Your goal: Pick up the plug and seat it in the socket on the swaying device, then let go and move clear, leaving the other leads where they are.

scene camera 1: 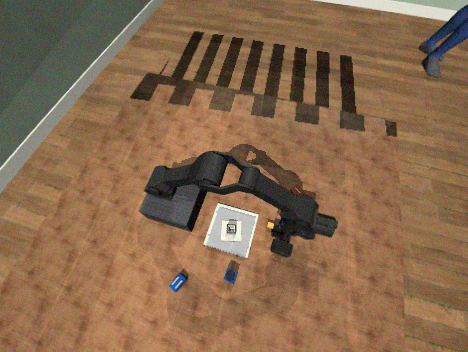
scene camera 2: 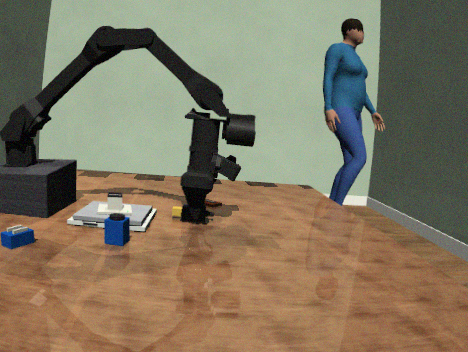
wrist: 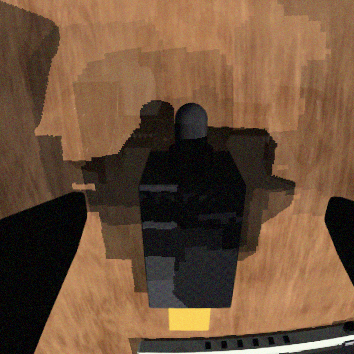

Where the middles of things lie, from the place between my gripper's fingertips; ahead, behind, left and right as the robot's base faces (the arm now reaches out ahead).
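Plug (wrist: 191,198): 10 mm behind my hand, 10 mm to the left of it. Device (scene camera 1: 231,231): 10 mm above my hand, 40 mm to the right of it, 170 mm behind it.
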